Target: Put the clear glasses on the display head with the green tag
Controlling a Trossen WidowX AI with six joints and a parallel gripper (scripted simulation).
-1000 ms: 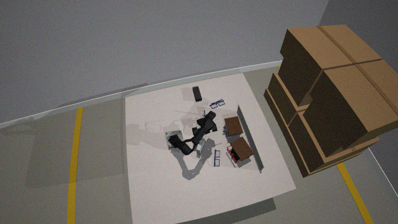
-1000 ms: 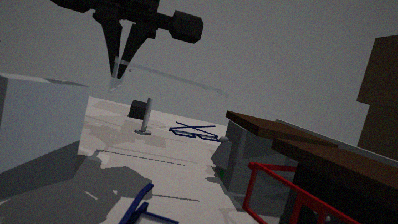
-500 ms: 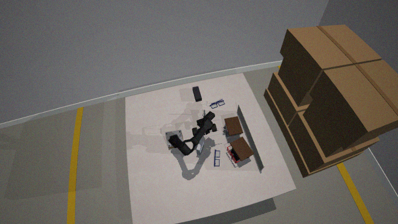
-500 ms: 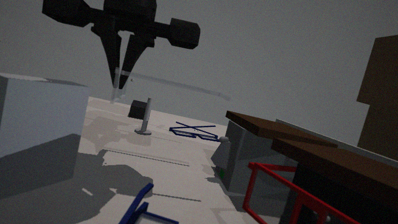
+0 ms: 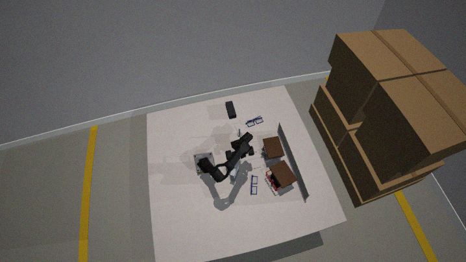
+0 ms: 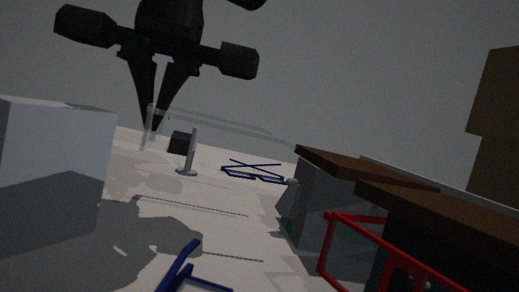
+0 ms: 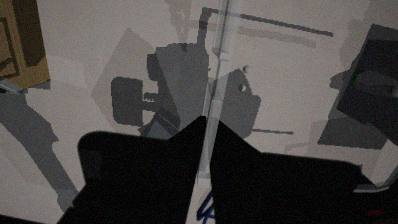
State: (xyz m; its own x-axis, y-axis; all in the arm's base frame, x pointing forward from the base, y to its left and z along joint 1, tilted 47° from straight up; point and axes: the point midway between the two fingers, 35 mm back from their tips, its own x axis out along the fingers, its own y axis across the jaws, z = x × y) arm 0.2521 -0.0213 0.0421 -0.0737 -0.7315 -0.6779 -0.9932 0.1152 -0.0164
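The grey display head is 230 mm ahead of my gripper tip, 20 mm to the left of it and 40 mm below it. Round my gripper tip: small post: 70 mm ahead, 250 mm to the left, 70 mm below; black box: 60 mm ahead, 510 mm to the left, 80 mm below; grey block: 70 mm behind, 80 mm to the right, 40 mm below.
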